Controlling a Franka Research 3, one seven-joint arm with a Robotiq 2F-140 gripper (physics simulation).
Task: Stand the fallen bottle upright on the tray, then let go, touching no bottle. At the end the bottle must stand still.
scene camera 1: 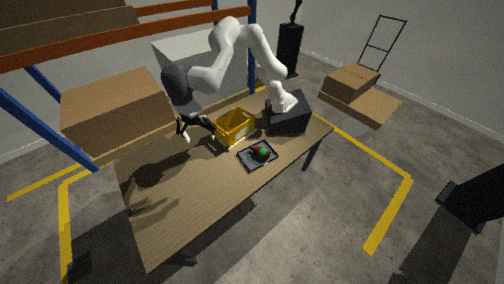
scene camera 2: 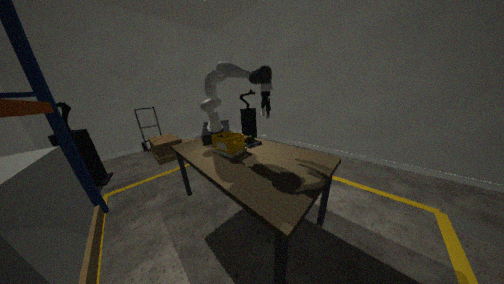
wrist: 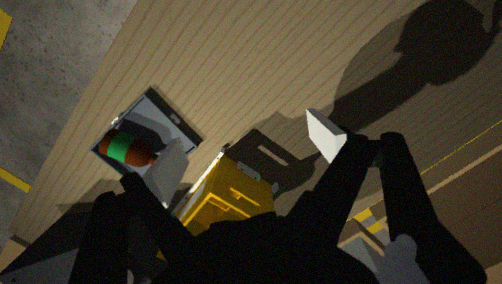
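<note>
A brown bottle (scene camera 1: 262, 153) (wrist: 120, 146) with a green band lies on its side in the grey, dark-rimmed tray (scene camera 1: 248, 164) (wrist: 150, 109). Its neck points toward the yellow crate's side. In the wrist view the left fingertip overlaps the neck end in the picture. In scene camera 2 the tray (scene camera 2: 256, 144) is small and partly behind the crate, and the bottle is hard to make out. My gripper (scene camera 1: 200, 135) (scene camera 2: 266, 115) (wrist: 245, 137) is open and empty. It hangs well above the table, on the far side of the crate from the tray, touching neither bottle nor tray.
A yellow crate (scene camera 1: 234, 132) (scene camera 2: 226, 145) (wrist: 245, 180) stands beside the tray on the wooden table (scene camera 1: 200, 200) (scene camera 2: 270, 205) (wrist: 225, 60). The arm's dark base block (scene camera 1: 290, 120) is behind the tray. A cardboard box (scene camera 1: 117, 110) and an orange-and-blue rack (scene camera 1: 252, 60) stand beyond the table.
</note>
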